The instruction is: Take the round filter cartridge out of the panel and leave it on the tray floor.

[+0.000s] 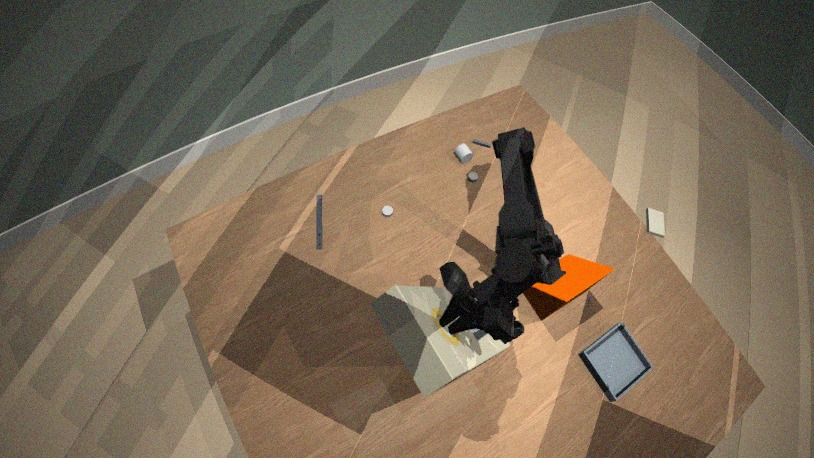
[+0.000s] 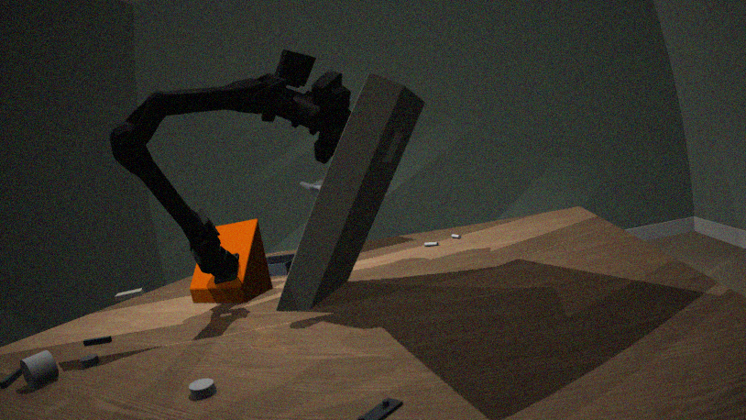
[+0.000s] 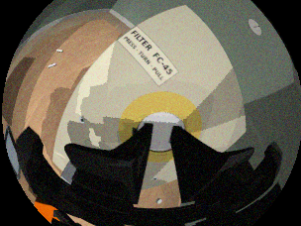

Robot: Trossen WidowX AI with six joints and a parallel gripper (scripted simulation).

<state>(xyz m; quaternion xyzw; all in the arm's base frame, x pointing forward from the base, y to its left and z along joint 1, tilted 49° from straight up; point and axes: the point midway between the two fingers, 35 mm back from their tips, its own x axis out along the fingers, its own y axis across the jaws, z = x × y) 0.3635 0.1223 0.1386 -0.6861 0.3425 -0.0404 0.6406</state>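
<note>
Now: the grey flap 100 mm behind my gripper tip, 10 mm to the left of it and 100 mm below it. The rest, counted from my gripper tip: white card (850 mm behind, 100 mm to the left, 260 mm below); then grey tray (400 mm behind, 310 mm to the left, 260 mm below); then round filter cartridge (10 mm ahead, 10 mm below).
</note>
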